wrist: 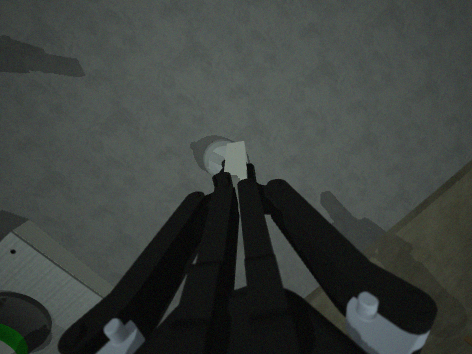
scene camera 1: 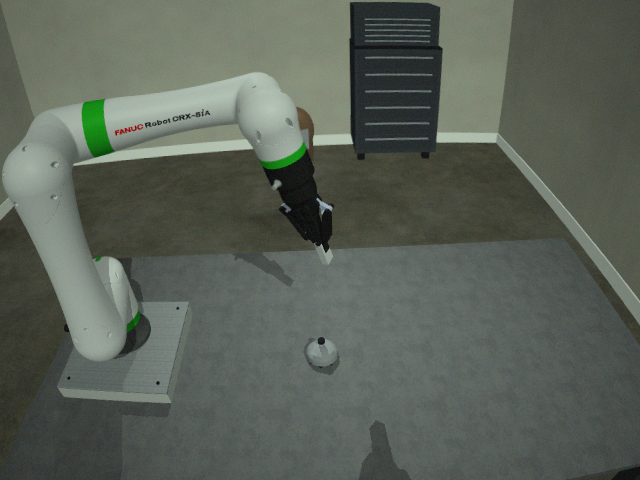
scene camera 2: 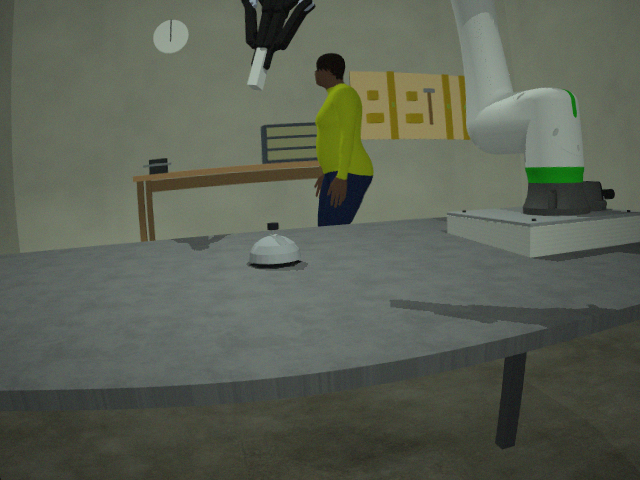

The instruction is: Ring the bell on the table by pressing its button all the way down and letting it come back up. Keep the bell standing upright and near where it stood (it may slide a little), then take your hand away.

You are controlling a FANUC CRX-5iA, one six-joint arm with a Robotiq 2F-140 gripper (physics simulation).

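Where they show: gripper, fingertip midpoint: [wrist: 238,156] [scene camera 1: 327,260] [scene camera 2: 254,87]; arm's base, link origin: [wrist: 13,321] [scene camera 2: 556,212].
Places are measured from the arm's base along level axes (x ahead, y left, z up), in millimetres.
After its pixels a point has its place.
Note:
A silver dome bell [scene camera 1: 321,354] @(z -15, x 549, y -59 mm) [scene camera 2: 274,251] @(z -27, x 555, y 4 mm) stands upright on the grey table [scene camera 1: 439,330] @(z -54, x 881, y 38 mm) [scene camera 2: 155,330] @(z -53, x 723, y 287 mm). Its black button [scene camera 1: 321,341] @(z 13, x 551, y -38 mm) [scene camera 2: 272,225] @(z 10, x 552, y -24 mm) is up, with a gap above the dome. My gripper [scene camera 1: 325,256] @(z 230, x 574, y 17 mm) [scene camera 2: 256,77] @(z 230, x 574, y 17 mm) [wrist: 238,156] @(z 230, x 574, y 17 mm) is shut with its pale fingertips together and nothing between them. It hangs high above the table, well above the bell and apart from it, and tilts a little. In the wrist view the bell [wrist: 214,156] @(z -14, x 541, y -10 mm) shows partly behind the fingertips; they hide its right side and its button.
The arm's base plate [scene camera 1: 144,366] @(z -5, x 88, y -111 mm) [scene camera 2: 568,232] @(z -18, x 74, y 130 mm) [wrist: 55,270] @(z 0, x 156, y 23 mm) stands on the table, left of the bell in scene camera 1. A person [scene camera 2: 341,134] stands behind the table by a wooden bench [scene camera 2: 227,170]. A dark tool cabinet [scene camera 1: 397,98] stands at the back wall.

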